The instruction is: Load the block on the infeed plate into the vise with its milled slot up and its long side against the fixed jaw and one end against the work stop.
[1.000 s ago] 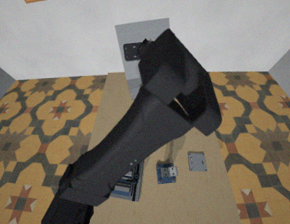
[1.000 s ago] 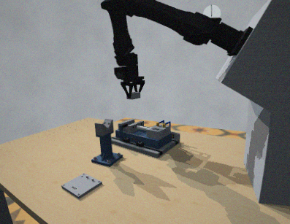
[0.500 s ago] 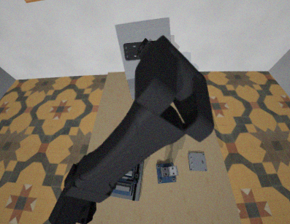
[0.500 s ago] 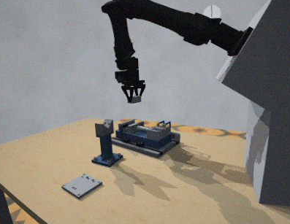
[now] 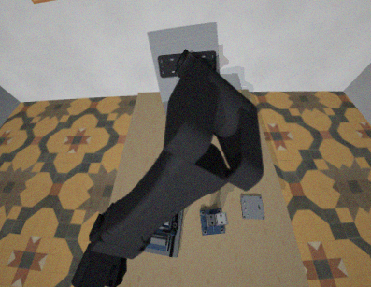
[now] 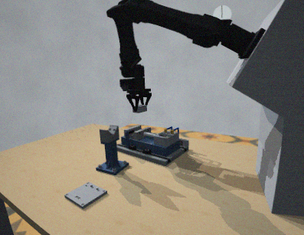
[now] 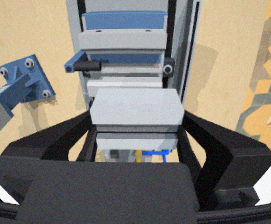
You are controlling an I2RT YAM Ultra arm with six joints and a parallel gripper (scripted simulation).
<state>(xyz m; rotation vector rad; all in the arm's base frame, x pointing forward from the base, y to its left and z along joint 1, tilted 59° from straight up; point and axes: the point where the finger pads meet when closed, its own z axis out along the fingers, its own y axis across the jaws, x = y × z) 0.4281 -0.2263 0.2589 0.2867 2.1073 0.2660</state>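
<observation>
The moving jaw is 110 mm below my hand, 20 mm to the left of it and 20 mm behind it. From my hand the other things lie so: fixed jaw 110 mm below, 40 mm ahead, 10 mm to the left; part 10 mm above; work stop 100 mm below, 60 mm to the left, 20 mm ahead.
</observation>
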